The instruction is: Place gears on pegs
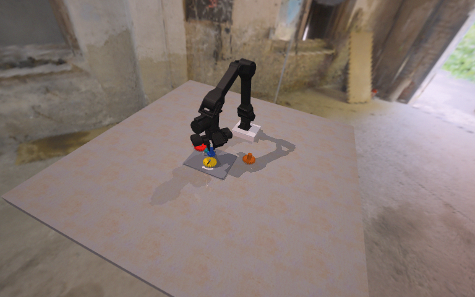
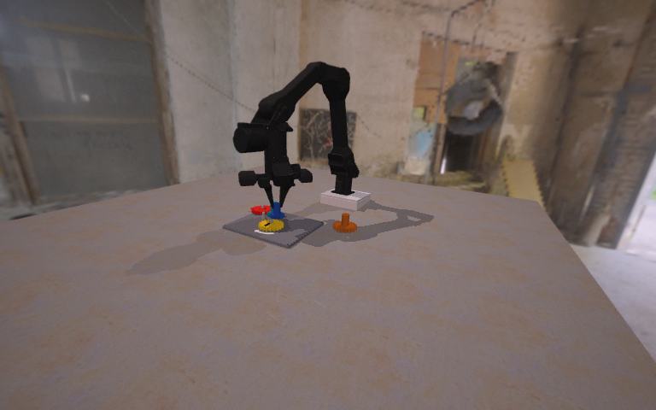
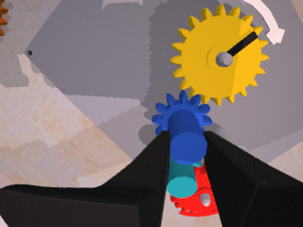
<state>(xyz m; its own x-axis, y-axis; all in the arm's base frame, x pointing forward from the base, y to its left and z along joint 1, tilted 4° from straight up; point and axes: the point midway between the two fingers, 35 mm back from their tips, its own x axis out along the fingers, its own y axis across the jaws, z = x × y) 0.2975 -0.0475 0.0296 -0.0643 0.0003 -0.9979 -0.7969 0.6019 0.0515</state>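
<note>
The blue gear lies 1 cm below my gripper tip. Also, from my gripper tip: teal gear: 3 cm to the right, 2 cm below, 2 cm behind; yellow gear: 4 cm ahead, 3 cm below, 2 cm to the left; red gear: 8 cm to the right, 3 cm below, 3 cm behind.
</note>
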